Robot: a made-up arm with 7 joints.
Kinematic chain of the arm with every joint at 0, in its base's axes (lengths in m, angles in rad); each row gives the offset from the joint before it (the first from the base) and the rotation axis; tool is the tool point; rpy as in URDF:
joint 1: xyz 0 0 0.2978 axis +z
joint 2: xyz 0 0 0 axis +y
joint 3: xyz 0 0 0.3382 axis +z
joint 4: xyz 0.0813 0 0 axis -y
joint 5: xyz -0.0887 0 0.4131 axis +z
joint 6: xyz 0 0 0 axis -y
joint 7: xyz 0.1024 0 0 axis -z
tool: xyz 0 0 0 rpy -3.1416 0 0
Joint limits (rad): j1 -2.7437..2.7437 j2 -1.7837..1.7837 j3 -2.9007..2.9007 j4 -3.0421..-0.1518 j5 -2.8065..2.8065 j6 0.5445..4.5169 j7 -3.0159..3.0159
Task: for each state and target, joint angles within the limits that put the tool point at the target. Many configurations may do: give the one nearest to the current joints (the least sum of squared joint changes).
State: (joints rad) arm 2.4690 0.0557 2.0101 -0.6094 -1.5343 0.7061 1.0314
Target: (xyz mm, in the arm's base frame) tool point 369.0 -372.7 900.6
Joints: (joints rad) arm 2.7437 -0.1988 2.8409 -0.8953 -1.3902 0.5445 1.0314
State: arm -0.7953 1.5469 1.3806 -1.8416 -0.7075 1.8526 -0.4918
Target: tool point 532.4 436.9 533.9
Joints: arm -0.3387 1.2423 1.7177 -1.6434 -0.7061 1.8911 -0.4918
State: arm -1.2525 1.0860 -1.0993 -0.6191 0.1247 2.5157 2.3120
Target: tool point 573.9 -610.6 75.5
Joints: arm -0.6228 1.6842 -0.8849 -0.5257 0.0567 2.1577 2.3120
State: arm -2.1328 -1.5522 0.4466 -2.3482 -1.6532 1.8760 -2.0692
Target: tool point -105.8 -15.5 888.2
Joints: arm -2.1599 -1.1594 -0.1677 -2.0671 -1.6398 1.7367 -2.0692
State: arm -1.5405 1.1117 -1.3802 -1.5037 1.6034 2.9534 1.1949
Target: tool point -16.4 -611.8 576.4
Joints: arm -0.7198 1.1325 -1.5387 -1.4355 1.6492 3.2593 1.1949
